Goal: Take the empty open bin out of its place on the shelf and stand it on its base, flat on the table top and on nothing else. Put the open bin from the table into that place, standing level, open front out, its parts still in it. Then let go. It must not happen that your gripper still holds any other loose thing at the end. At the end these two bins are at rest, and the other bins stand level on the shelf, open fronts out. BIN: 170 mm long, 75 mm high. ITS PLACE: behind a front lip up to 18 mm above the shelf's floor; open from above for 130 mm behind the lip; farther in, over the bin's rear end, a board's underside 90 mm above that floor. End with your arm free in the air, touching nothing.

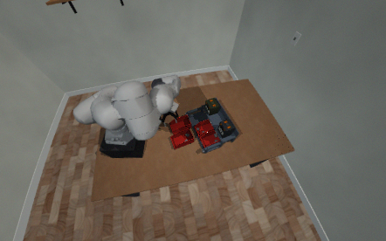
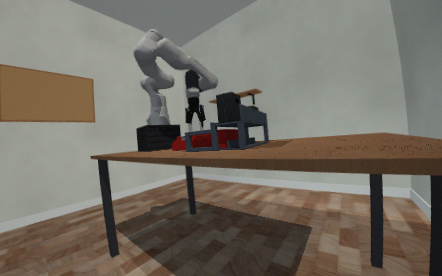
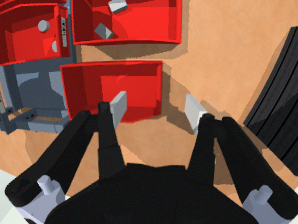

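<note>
Now: the grey shelf lip 20 cm ahead of my hand, 7 cm to the right of it and 11 cm below it. From my hand the other things lie so: black box 41 cm ahead, 14 cm to the right, 4 cm above.
</note>
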